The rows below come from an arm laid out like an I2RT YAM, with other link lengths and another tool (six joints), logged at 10 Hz.
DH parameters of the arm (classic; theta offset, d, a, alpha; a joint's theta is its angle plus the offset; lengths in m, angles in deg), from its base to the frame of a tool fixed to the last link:
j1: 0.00 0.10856 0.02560 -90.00
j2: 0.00 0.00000 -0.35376 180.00
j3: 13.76 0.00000 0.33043 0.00
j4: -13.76 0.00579 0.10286 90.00
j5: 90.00 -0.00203 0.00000 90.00
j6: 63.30 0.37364 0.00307 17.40
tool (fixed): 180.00 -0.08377 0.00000 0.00
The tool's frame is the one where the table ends.
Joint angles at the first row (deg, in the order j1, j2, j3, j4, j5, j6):
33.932, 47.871, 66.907, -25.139, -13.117, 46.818
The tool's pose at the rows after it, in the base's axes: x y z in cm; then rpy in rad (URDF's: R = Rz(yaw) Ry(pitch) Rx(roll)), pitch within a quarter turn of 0, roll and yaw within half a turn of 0:
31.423, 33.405, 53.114, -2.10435, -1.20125, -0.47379
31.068, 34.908, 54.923, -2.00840, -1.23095, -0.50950
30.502, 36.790, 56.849, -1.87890, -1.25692, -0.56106
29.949, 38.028, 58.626, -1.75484, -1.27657, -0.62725
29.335, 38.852, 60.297, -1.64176, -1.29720, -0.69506
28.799, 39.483, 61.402, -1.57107, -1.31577, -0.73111
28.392, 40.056, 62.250, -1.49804, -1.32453, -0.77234
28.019, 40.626, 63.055, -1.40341, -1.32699, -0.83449
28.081, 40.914, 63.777, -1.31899, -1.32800, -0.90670
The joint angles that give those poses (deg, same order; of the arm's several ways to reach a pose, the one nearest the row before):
34.005, 49.051, 68.384, -24.257, -16.481, 45.964
33.960, 50.868, 69.452, -21.292, -19.589, 45.102
33.966, 53.163, 70.469, -17.391, -23.647, 44.649
33.965, 54.940, 71.674, -14.515, -26.642, 44.440
33.966, 56.390, 73.291, -12.815, -29.003, 43.957
34.008, 57.619, 74.914, -12.258, -30.859, 43.260
33.998, 58.649, 75.821, -11.067, -32.577, 43.154
34.013, 59.555, 76.108, -8.938, -34.239, 43.500
33.988, 60.280, 76.421, -7.258, -34.806, 43.682

